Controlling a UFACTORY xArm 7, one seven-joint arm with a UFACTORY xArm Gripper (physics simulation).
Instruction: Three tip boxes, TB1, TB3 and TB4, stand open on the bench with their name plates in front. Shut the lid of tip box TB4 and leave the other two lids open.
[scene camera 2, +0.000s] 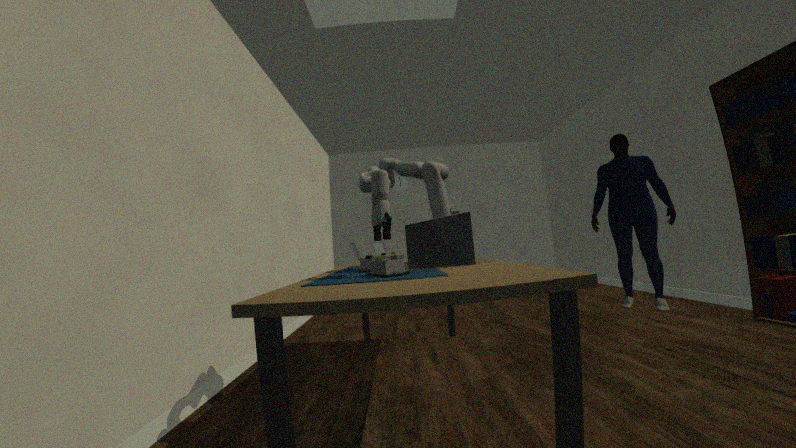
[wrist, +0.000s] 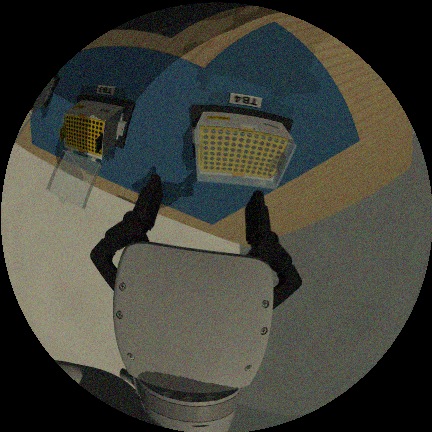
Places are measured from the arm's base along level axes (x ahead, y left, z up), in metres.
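Pixels of known places: gripper, fingertip midpoint: (scene camera 2: 382, 240) (wrist: 205, 190); arm's base at its link origin: (scene camera 2: 442, 219).
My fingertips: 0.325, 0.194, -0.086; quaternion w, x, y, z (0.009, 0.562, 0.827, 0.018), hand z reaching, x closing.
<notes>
For each thing: its middle in the pictures, then the offset to it from my fingertips, as dx, dy, dz. Level surfaces: height alone.
- Tip box TB4 at the middle of its body: (wrist: 242, 139) (scene camera 2: 389, 264) -0.019, +0.035, -0.101
- Tip box TB3 at the middle of its body: (wrist: 78, 136) +0.061, -0.224, -0.075
- blue mat at its surface level: dz -0.140
- wooden table at its surface level: dz -0.143
Tip box TB4 (wrist: 240, 150) sits on the blue mat behind its name plate (wrist: 245, 100) in the wrist view. Its clear lid (wrist: 287, 167) shows over the yellow tip grid; whether it is fully down cannot be told. Tip box TB3 (wrist: 84, 132) is at the left, its clear lid (wrist: 75, 177) swung open towards the gripper side. TB1 cannot be made out clearly. My gripper (wrist: 205, 190) (scene camera 2: 382, 239) is open and empty, above the boxes at TB4's hinge side. In the scene view the boxes (scene camera 2: 388, 266) overlap and their names cannot be read.
The blue mat (wrist: 165, 95) (scene camera 2: 328, 279) lies on the wooden table (wrist: 385, 125) (scene camera 2: 501, 279). A dark grey panel (scene camera 2: 440, 242) stands on the table beside the boxes. A person in blue (scene camera 2: 633, 194) stands at the right, near a dark shelf unit (scene camera 2: 728, 130).
</notes>
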